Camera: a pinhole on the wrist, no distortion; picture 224 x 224 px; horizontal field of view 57.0 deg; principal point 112.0 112.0 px. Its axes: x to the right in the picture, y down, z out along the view. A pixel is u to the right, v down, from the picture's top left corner.
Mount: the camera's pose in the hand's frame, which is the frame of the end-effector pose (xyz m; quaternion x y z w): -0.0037 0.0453 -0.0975 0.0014 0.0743 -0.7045 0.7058
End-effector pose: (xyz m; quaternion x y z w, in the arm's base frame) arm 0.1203 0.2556 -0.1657 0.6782 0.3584 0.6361 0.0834
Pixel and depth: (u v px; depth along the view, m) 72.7 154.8 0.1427
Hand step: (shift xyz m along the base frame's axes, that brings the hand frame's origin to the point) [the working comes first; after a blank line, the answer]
In the camera's frame: -0.0272 0.0296 0.1427

0.0592 -0.0029 0.0575
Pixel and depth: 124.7 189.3 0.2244
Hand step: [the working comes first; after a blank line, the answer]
In the camera's frame: 0.0138 0.0841 0.2244

0.1018 0.0942 0.0672
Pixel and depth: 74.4 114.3 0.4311
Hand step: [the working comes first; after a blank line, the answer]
In the camera's frame: -0.0786 0.0048 0.4311

0.3371 0.0860 0.0213
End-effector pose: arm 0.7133 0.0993 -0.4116 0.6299 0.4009 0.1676 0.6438
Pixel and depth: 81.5 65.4 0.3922
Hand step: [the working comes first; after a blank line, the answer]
In the camera's frame: -0.0580 -0.0886 0.3922

0.2079 -0.2347 0.0377
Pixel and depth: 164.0 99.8 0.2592
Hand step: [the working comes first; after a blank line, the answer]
In the camera's frame: 0.0653 -0.0153 0.2592

0.1025 -0.1056 -0.0648
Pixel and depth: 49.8 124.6 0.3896
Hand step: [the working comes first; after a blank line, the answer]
In the camera's frame: -0.1175 0.0238 0.3896

0.2892 -0.1398 0.0614
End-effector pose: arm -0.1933 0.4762 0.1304 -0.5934 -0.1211 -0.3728 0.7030
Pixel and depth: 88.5 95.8 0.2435
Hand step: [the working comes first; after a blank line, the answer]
In the camera's frame: -0.0277 -0.0191 0.2435

0.0733 0.1370 0.0062
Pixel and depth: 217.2 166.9 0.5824
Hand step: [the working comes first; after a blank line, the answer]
In the camera's frame: 0.2970 0.1550 0.5824

0.0545 0.3132 0.4744
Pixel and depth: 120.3 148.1 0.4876
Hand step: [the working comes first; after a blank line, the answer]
In the camera's frame: 0.0196 0.0853 0.4876

0.1756 0.2953 0.1991
